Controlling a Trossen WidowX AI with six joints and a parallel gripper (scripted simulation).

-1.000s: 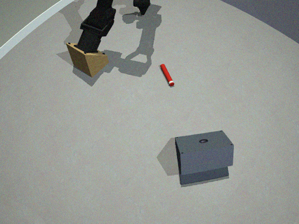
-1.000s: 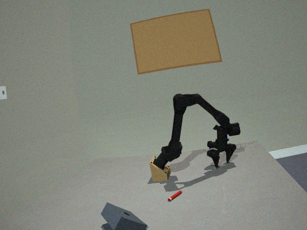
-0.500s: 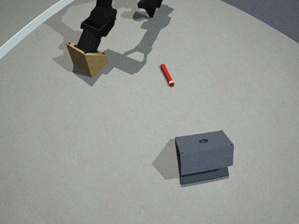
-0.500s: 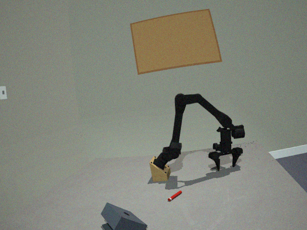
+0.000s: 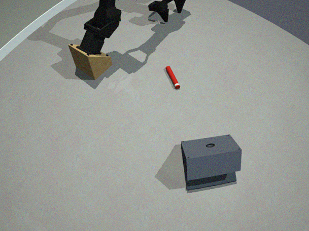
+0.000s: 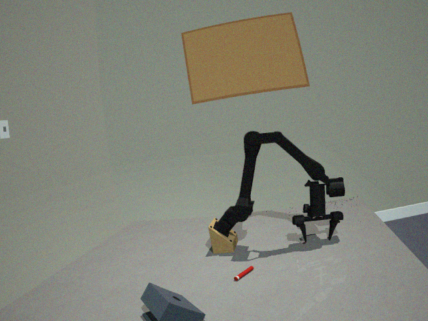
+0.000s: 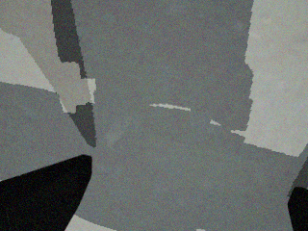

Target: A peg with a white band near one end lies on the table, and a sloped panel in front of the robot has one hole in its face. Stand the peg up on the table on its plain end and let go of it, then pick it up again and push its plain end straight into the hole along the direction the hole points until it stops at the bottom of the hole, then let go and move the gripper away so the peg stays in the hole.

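My gripper tip is 270 mm to the left of the red peg and 180 mm short of it. Also, from my gripper tip: grey sloped panel (420 mm to the right, 390 mm ahead, 30 mm above).
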